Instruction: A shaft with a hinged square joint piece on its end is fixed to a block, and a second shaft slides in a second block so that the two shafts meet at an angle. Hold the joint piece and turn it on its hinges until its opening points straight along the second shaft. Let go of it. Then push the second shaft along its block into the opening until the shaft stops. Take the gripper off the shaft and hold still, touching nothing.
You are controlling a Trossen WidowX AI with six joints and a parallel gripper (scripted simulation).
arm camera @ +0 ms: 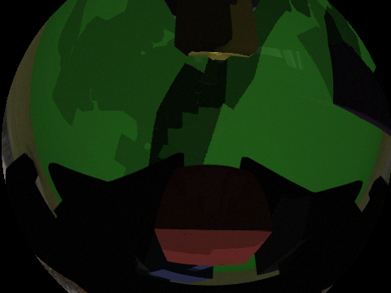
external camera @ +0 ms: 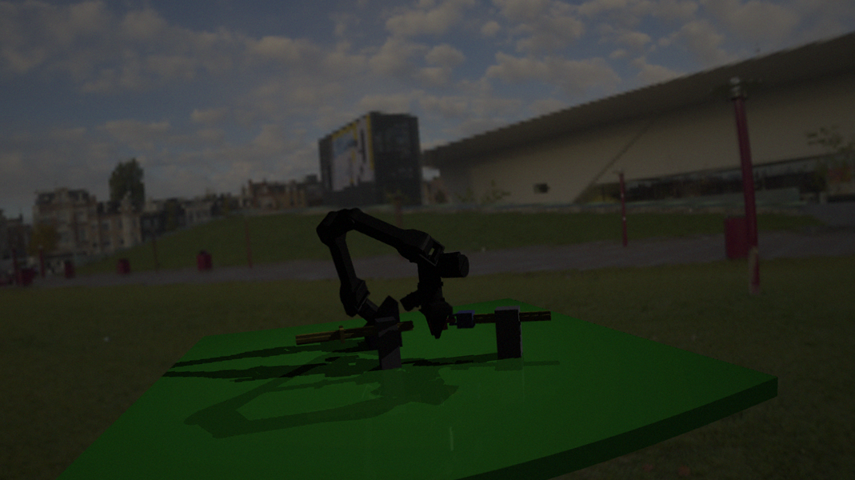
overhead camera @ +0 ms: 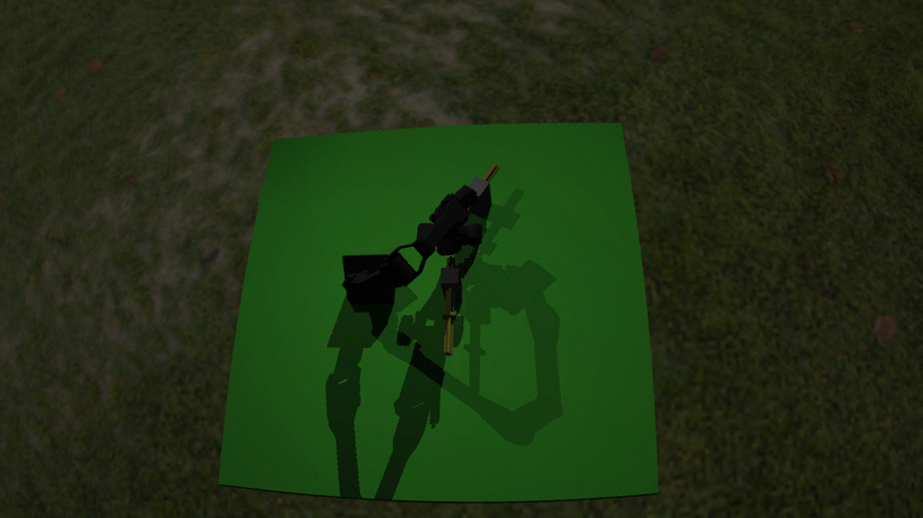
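Right now my gripper tip is 4 cm below the red square joint piece and 2 cm to the right of it.
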